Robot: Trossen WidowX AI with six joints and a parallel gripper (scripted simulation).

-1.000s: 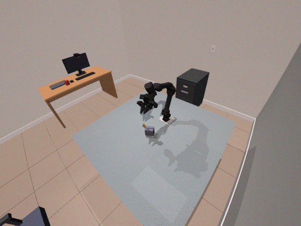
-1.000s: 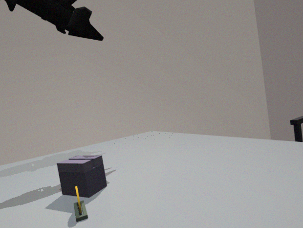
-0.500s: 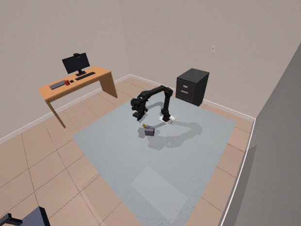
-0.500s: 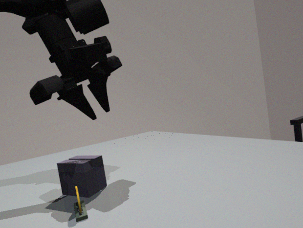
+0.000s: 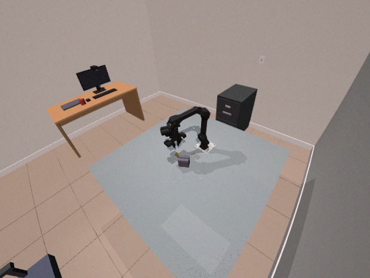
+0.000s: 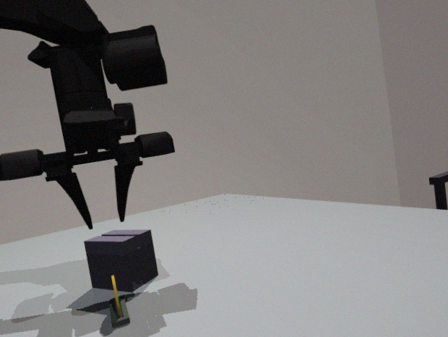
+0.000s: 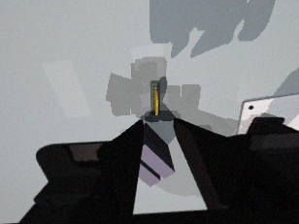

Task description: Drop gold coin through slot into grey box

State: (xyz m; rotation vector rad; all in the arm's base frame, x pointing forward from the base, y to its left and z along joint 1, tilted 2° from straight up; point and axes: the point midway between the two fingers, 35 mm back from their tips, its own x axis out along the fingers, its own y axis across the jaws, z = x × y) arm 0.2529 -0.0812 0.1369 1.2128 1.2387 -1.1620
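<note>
Right now my gripper tip is 9 cm above the coin.
</note>
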